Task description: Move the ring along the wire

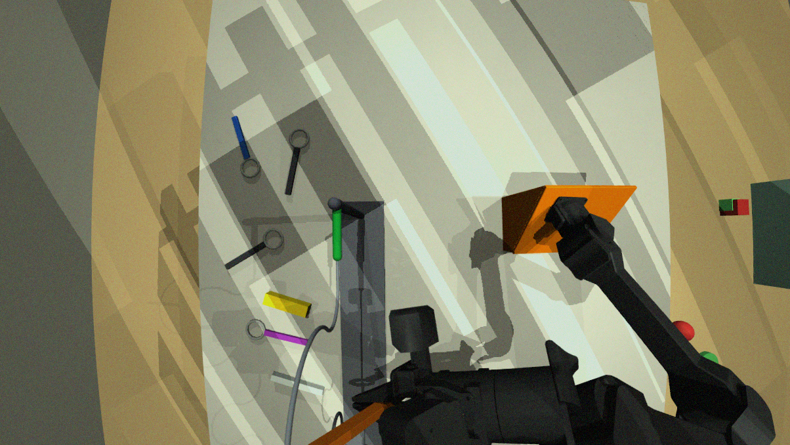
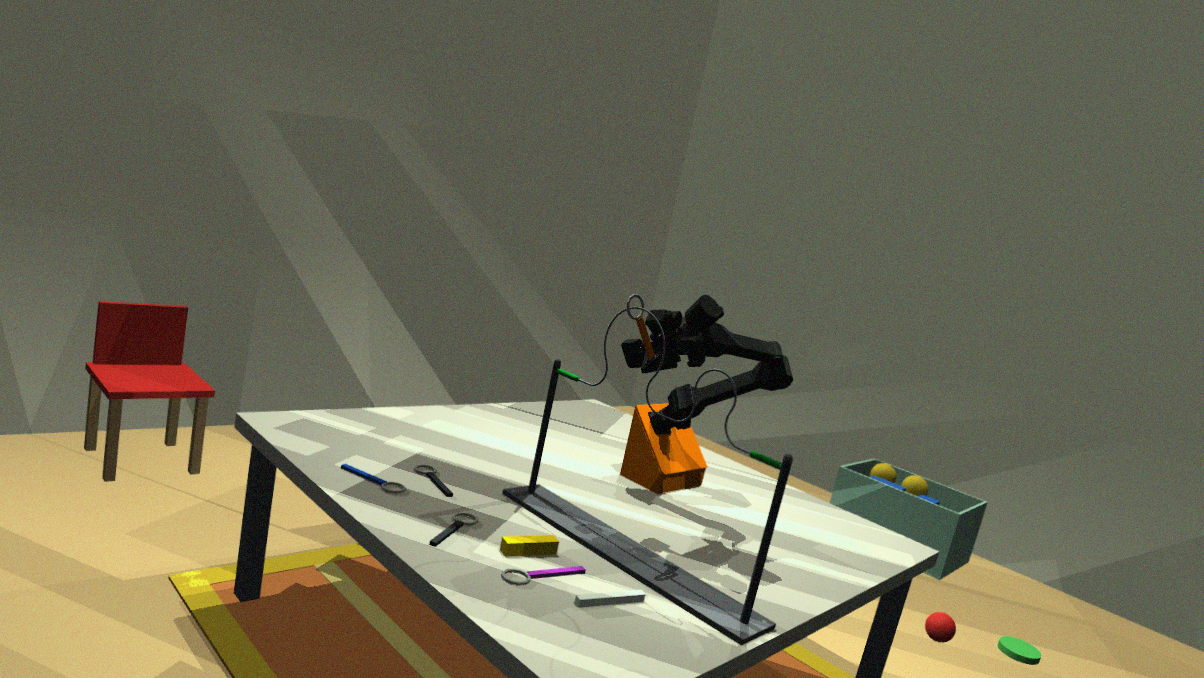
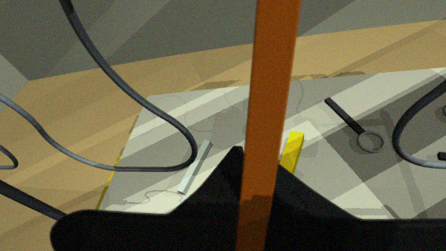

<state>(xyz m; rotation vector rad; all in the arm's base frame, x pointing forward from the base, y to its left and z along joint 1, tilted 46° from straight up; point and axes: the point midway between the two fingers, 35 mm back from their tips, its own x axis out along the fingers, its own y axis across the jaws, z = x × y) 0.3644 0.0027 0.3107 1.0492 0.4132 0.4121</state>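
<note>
Now: the ring with orange handle 9 cm above my gripper tip, 3 cm to the right of it and 1 cm ahead of it. From my gripper tip the other things lie so: ring with black handle (37 cm to the right, 36 cm below, 20 cm ahead); ring with purple handle (36 cm below, 26 cm ahead, 8 cm to the left); yellow block (36 cm below, 21 cm ahead).
</note>
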